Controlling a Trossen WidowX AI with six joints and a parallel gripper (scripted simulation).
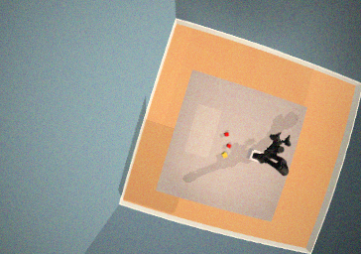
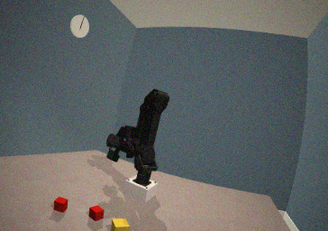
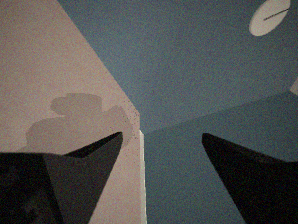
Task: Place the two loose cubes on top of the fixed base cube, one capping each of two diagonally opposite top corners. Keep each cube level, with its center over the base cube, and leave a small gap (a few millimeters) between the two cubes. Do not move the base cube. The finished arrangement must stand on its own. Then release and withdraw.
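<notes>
Right now my gripper tip is 430 mm short of the yellow base cube, 380 mm to the right of it and 150 mm above it.
</notes>
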